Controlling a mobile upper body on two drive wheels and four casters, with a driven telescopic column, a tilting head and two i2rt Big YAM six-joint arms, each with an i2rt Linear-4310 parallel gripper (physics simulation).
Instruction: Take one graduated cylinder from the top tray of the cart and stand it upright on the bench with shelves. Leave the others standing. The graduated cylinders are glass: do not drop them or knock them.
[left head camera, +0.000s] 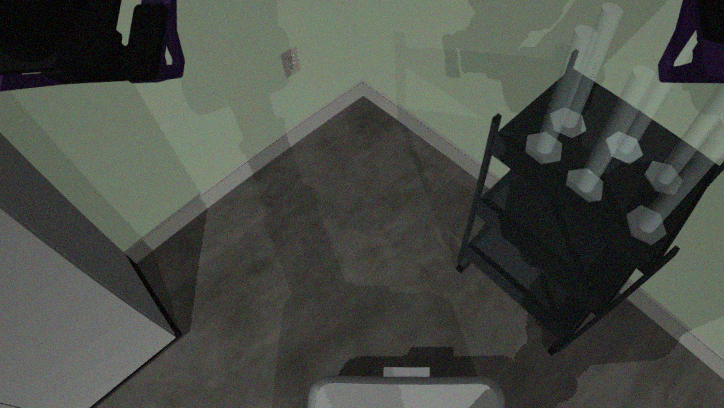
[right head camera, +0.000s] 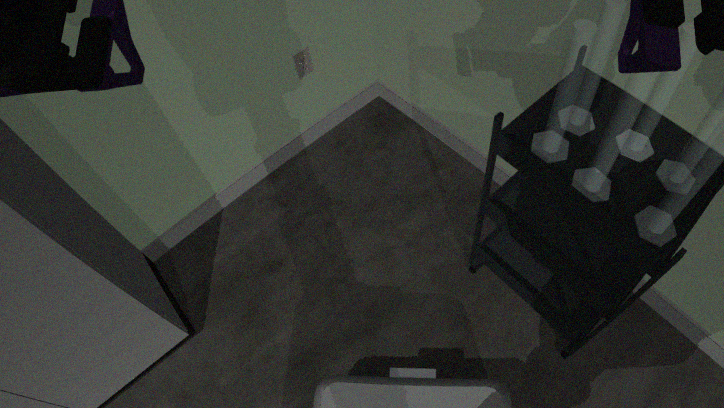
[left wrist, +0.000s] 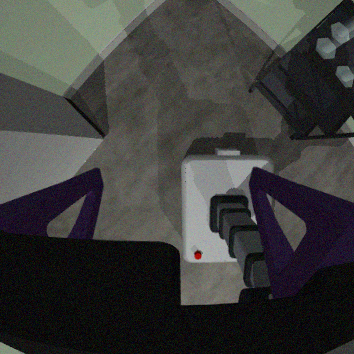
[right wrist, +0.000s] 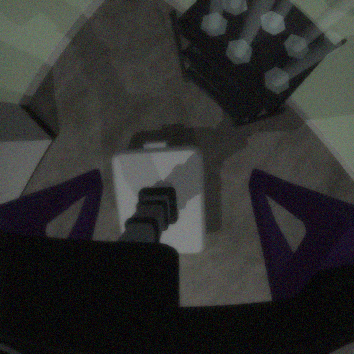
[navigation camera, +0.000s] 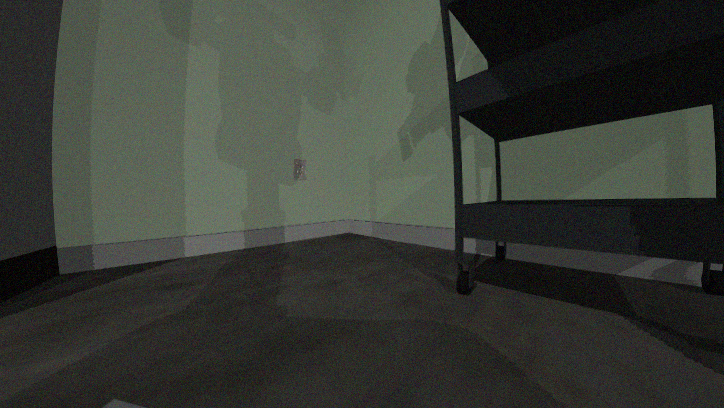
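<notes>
A tall grey cabinet (right head camera: 93, 314) and a black three-tier cart (navigation camera: 546, 73) are visible. The black three-tier cart is also visible in the left head camera view (left head camera: 560, 257) and in the right head camera view (right head camera: 574, 261). My right gripper (right head camera: 683, 74) appears in the right wrist view (right wrist: 175, 176) too. My left gripper (left head camera: 126, 71) appears also in the left wrist view (left wrist: 175, 175) and in the right head camera view (right head camera: 93, 79).
</notes>
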